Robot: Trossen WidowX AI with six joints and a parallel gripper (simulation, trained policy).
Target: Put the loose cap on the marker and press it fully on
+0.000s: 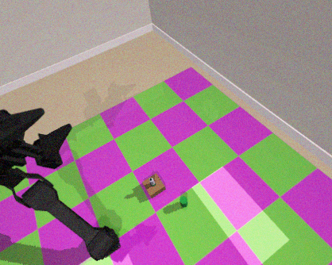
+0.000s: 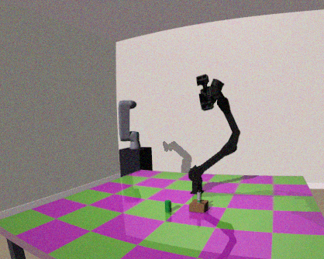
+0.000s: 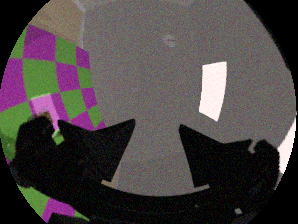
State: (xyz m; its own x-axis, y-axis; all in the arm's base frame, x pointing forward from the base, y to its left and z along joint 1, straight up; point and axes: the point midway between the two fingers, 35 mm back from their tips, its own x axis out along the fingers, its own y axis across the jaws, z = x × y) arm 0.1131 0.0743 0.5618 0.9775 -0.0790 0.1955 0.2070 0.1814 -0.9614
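Right now my gripper tip is 170 mm short of the green cap, 110 mm to the left of it and 540 mm above it. Also, from my gripper tip: brown holder block (100 mm ahead, 20 mm to the left, 550 mm below).
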